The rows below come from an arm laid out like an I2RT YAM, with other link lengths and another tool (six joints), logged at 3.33 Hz.
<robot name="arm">
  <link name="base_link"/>
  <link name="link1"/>
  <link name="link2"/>
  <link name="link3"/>
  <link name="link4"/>
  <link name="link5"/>
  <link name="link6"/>
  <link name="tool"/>
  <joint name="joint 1" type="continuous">
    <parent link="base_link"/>
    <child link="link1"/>
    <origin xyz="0 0 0.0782" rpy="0 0 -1.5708"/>
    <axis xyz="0 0 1"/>
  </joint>
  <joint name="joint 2" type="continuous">
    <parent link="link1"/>
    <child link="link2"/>
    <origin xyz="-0.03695 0.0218 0.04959" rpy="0 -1.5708 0"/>
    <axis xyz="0 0 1"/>
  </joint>
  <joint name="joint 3" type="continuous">
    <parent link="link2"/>
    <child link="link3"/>
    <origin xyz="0 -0.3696 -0.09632" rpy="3.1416 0 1.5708"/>
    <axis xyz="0 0 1"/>
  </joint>
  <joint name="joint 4" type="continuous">
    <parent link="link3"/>
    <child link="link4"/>
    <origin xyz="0.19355 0.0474 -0.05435" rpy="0 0 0"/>
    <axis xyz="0 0 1"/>
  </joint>
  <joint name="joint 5" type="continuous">
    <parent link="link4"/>
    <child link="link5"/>
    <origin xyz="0.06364 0.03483 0.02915" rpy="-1.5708 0 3.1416"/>
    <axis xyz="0 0 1"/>
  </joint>
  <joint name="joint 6" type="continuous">
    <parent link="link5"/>
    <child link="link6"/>
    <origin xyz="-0.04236 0 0.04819" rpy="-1.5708 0 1.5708"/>
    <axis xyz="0 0 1"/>
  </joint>
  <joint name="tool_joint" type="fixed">
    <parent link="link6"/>
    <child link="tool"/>
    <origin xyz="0.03 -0.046 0.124" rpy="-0.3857 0 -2.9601"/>
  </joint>
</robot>
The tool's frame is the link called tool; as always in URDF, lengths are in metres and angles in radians. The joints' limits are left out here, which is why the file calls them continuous.
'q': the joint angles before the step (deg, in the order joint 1, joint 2, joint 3, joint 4, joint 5, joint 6). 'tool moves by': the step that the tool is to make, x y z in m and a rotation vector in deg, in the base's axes. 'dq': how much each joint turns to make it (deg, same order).
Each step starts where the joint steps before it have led.
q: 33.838 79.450 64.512 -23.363 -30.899 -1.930
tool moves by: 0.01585 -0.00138 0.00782 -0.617 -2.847 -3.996
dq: -0.089 -0.169 1.946 0.284 4.380 0.781
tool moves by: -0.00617 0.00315 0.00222 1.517 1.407 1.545
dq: -0.078 0.011 -0.292 0.345 -2.513 0.795
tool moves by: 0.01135 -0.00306 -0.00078 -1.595 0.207 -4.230
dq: -0.097 0.425 1.185 -1.077 4.057 1.626
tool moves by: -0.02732 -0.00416 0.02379 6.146 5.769 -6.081
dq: 1.678 -5.742 -0.947 -1.029 1.719 12.334
